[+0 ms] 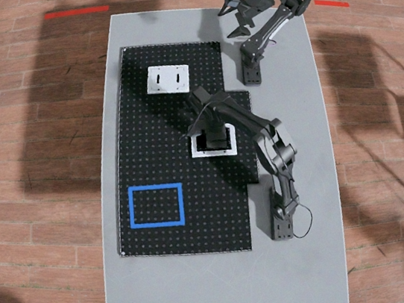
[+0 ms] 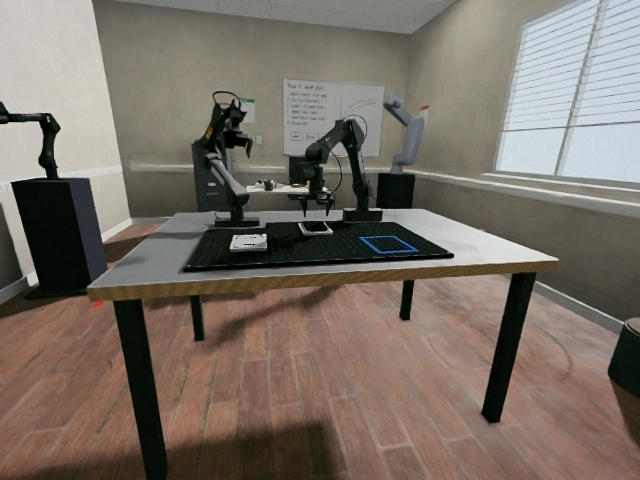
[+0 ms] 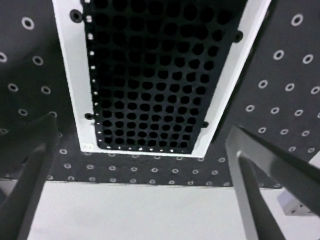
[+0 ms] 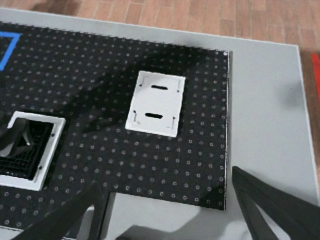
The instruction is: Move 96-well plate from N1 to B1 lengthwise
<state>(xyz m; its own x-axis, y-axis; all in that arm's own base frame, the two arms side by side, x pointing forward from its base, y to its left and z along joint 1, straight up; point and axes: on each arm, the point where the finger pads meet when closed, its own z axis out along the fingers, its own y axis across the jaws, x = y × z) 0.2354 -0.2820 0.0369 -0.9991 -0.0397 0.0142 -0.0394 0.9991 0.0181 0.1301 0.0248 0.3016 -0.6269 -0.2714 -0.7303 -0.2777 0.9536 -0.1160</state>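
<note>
Now: the black 96-well plate 5 cm below my left hand.
</note>
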